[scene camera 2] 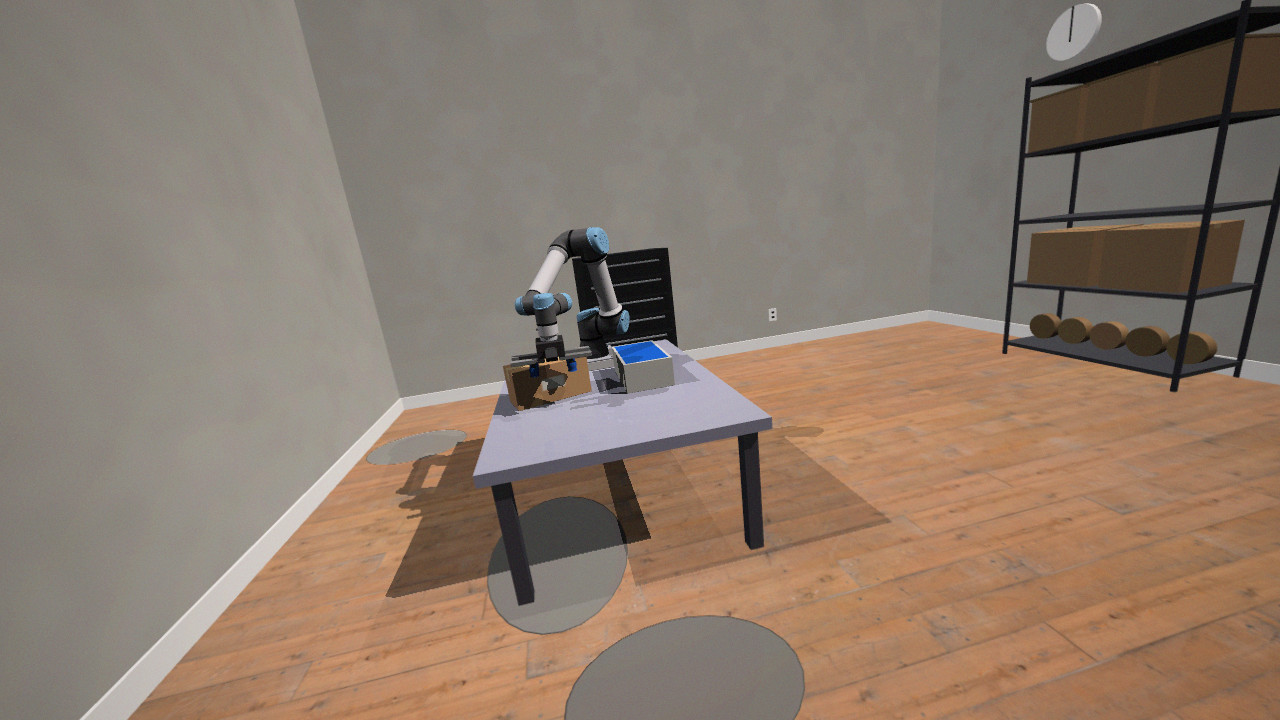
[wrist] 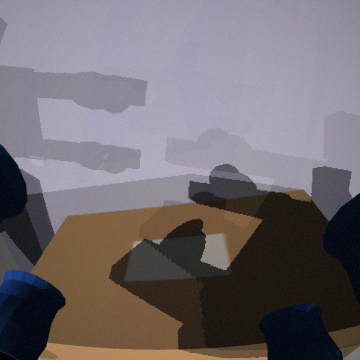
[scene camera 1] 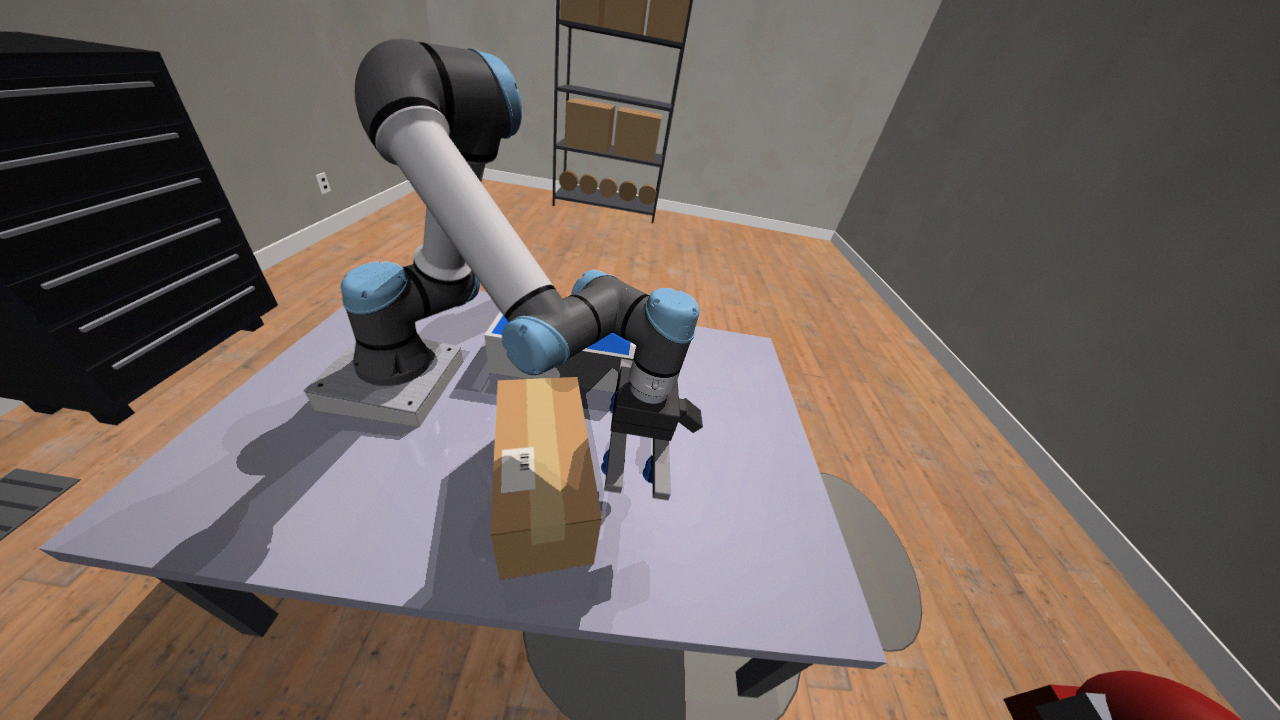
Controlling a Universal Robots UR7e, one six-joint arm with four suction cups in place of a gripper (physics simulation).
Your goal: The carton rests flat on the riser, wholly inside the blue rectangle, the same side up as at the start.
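Where they show: end effector, tool point: [scene camera 2: 553,370] [wrist: 169,274] [scene camera 1: 634,439]; arm's base, origin of the base link: [scene camera 2: 594,353] [scene camera 1: 393,362].
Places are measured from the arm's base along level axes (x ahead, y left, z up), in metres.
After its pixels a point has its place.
The brown carton [scene camera 1: 546,447] {x 0.412, y -0.259, z 0.101 m} [scene camera 2: 577,380] {x 0.450, y -0.125, z 0.006 m} [wrist: 90,275] {x 0.455, y -0.145, z 0.040 m} stands on the table, its long side upright, with tape and a barcode label on top. A pale label shows on the side face in the wrist view. My gripper [scene camera 1: 633,465] [scene camera 2: 553,367] {x 0.561, y -0.214, z 0.096 m} has its suction off and holds nothing. It hangs beside the carton's long side, right of it in scene camera 1, with dark blue cups; cup contact is not visible. The pale riser [scene camera 1: 505,353] {x 0.239, y 0.068, z 0.018 m} [scene camera 2: 651,374] {x 0.554, y 0.166, z 0.007 m} stands behind the carton in scene camera 1. The blue rectangle [scene camera 1: 611,342] {x 0.493, y 0.112, z 0.065 m} [scene camera 2: 640,351] {x 0.377, y 0.168, z 0.065 m} is on its top, partly hidden by the arm in that view.
The table [scene camera 1: 733,537] {x 0.781, y -0.298, z -0.055 m} [scene camera 2: 626,429] {x 0.903, y -0.015, z -0.055 m} carries the arm's base plate [scene camera 1: 366,402] {x 0.009, y -0.126, z -0.003 m}, left of the carton in scene camera 1. The arm's forearm and wrist reach over the riser. A black drawer cabinet [scene camera 1: 107,214] stands at the left, and a shelf rack [scene camera 2: 1218,179] is farther off.
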